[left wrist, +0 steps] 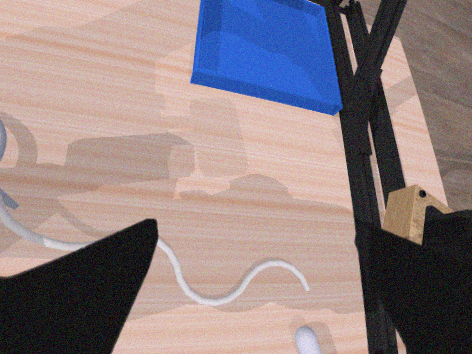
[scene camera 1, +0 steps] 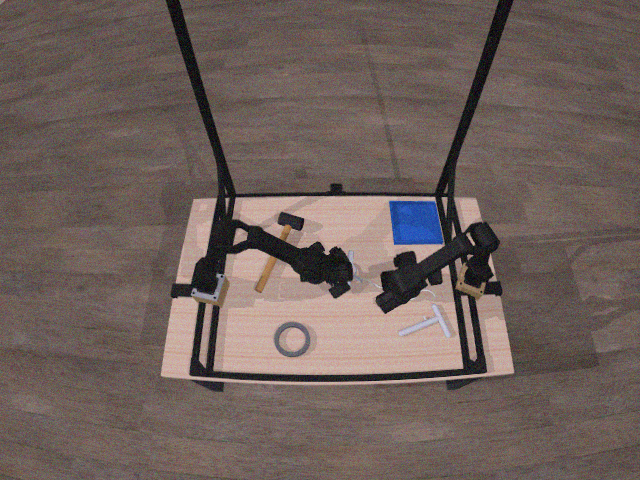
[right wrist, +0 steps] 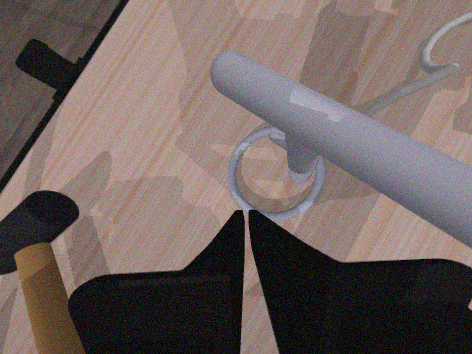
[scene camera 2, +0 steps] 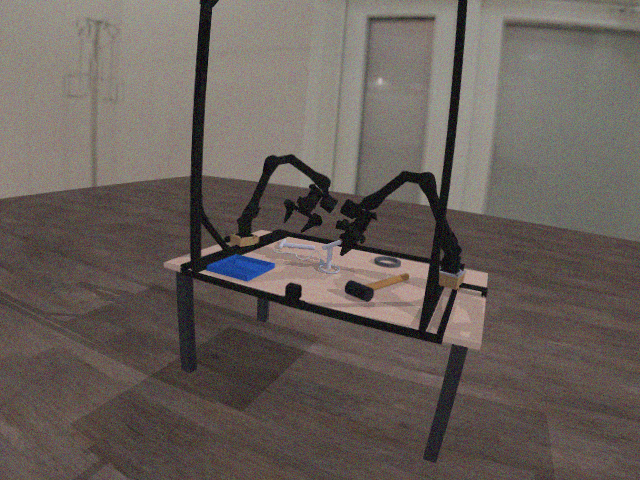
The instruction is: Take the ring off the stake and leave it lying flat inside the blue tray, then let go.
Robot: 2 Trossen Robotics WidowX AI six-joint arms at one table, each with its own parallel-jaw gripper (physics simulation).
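Pixels of known places: left gripper, between the fingertips: (left wrist: 257, 231) (scene camera 2: 292, 227); right gripper, between the fingertips: (right wrist: 245, 217) (scene camera 2: 341, 255); left arm's base, origin of its link: (left wrist: 444, 244) (scene camera 1: 473, 278) (scene camera 2: 244, 235); right arm's base, origin of its link: (scene camera 1: 207, 284) (scene camera 2: 450, 270).
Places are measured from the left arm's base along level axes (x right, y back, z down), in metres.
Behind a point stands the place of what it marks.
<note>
A pale ring (right wrist: 235, 175) @[x -0.124, y -0.476, z 0.051 m] (scene camera 2: 321, 269) @[x -0.100, y -0.446, z 0.046 m] is around the foot of the upright stake (right wrist: 301, 160) @[x -0.163, y -0.433, z -0.015 m] (scene camera 2: 329, 256) @[x -0.149, y -0.433, z 0.002 m], low near the table; the stake carries a thick crossbar. The blue tray (scene camera 1: 416, 223) @[x 0.169, y -0.269, z 0.051 m] (scene camera 2: 240, 268) @[x 0.177, y -0.279, z 0.051 m] (left wrist: 265, 60) @[x 0.134, y -0.262, z 0.051 m] lies flat, its visible floor bare. My right gripper (right wrist: 245, 217) @[x -0.172, y -0.477, z -0.012 m] (scene camera 2: 342, 253) @[x -0.172, y -0.477, z -0.012 m] is shut, its tips together. In the right wrist view the tips overlap the ring's near edge, but no part of it shows pinched between them. My left gripper (left wrist: 257, 231) @[x -0.110, y -0.223, z -0.076 m] (scene camera 2: 296, 226) @[x -0.110, y -0.223, z -0.076 m] is open and empty, high over the table. In scene camera 1 the arms hide much of the stake.
A larger grey ring (scene camera 1: 277, 339) @[x -0.470, y -0.544, z 0.042 m] (scene camera 2: 376, 261) @[x -0.388, y -0.485, z 0.043 m] lies flat on the table. A hammer (scene camera 1: 266, 266) @[x -0.252, y -0.703, z 0.027 m] (scene camera 2: 359, 290) @[x -0.021, y -0.733, z 0.019 m] (right wrist: 40, 270) @[x -0.096, y -0.697, z 0.027 m] lies nearby. A white T-shaped piece (scene camera 1: 419, 326) @[x -0.233, y -0.127, z 0.038 m] (scene camera 2: 300, 246) @[x -0.228, y -0.141, z 0.045 m] lies at the lower right of scene camera 1. A wavy white cord (left wrist: 212, 302) @[x -0.147, y -0.193, z 0.051 m] runs from the stake. Black frame bars edge the table.
</note>
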